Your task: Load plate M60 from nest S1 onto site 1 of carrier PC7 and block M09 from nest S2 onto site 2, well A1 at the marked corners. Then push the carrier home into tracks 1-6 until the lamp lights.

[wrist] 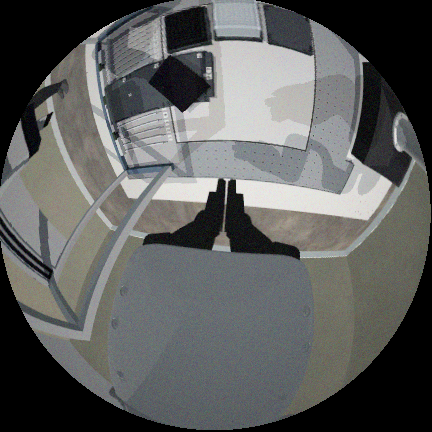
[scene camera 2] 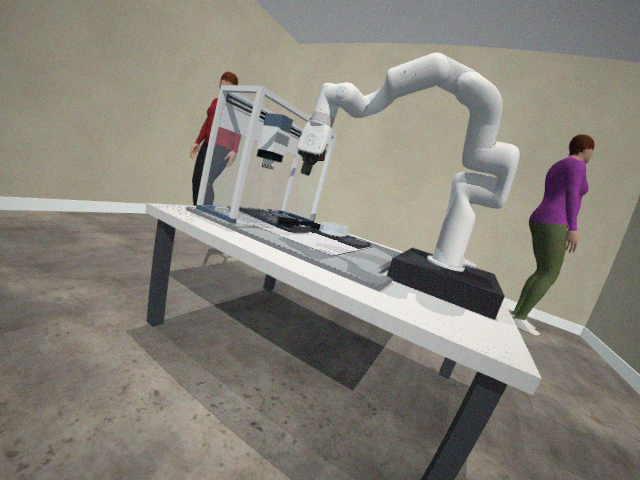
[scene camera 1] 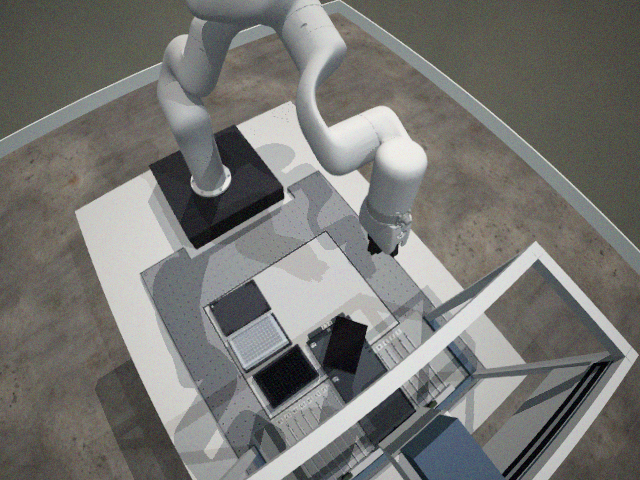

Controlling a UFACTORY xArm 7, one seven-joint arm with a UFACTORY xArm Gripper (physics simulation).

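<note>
My gripper is shut and empty, high above the perforated deck's side edge, away from the plates. A black plate, apparently M60, lies askew across the near end of dark carrier PC7; its label is unreadable. The carrier's far part runs between the track strips under the gantry. Another black plate or block sits in a nest beside a pale, many-welled plate. A dark nest looks empty. The lamp cannot be made out.
A white gantry frame stands over the tracks. A blue-topped head hangs inside it. The arm's black base stands at the table's opposite end. Two people stand behind the table in scene camera 2.
</note>
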